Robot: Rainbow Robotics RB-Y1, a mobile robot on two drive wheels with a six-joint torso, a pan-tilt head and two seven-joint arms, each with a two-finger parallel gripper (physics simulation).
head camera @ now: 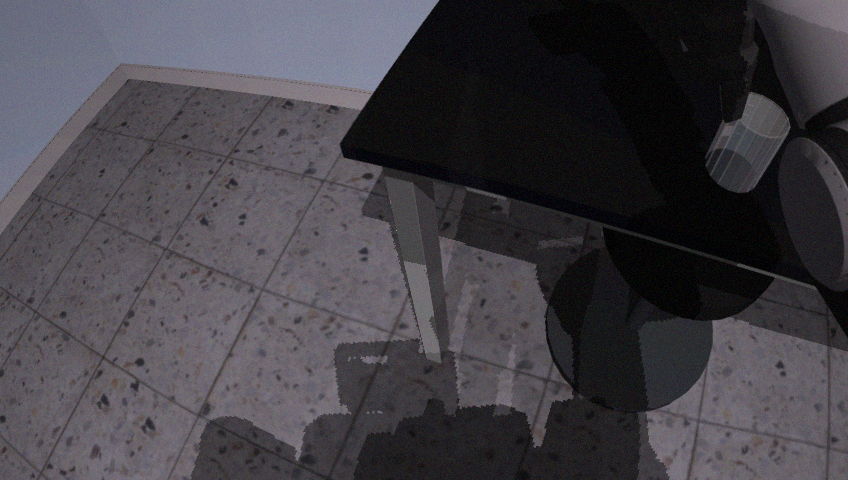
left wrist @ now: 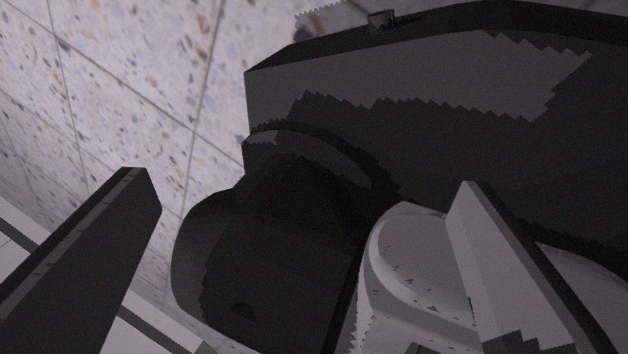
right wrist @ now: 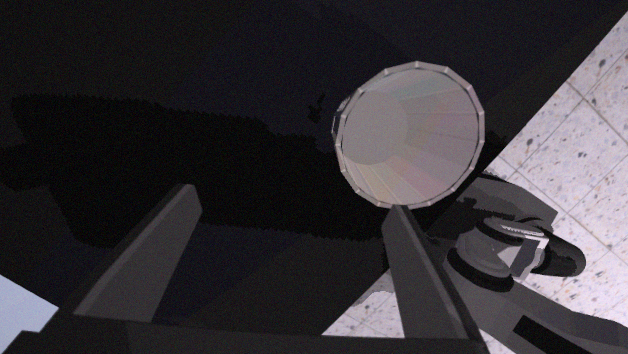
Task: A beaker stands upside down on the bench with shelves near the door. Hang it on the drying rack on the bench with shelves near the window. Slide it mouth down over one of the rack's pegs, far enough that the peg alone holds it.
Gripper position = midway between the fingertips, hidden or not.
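Observation:
You'd find my left gripper (left wrist: 303, 195) here, and my right gripper (head camera: 710, 80), which is also visible at (right wrist: 295, 207). There's a clear beaker (head camera: 741, 151) too, and you can see that beaker (right wrist: 415, 134) from the wrist as well, but in the left wrist view the beaker is out of frame. And there's a bench with shelves (head camera: 604, 119).

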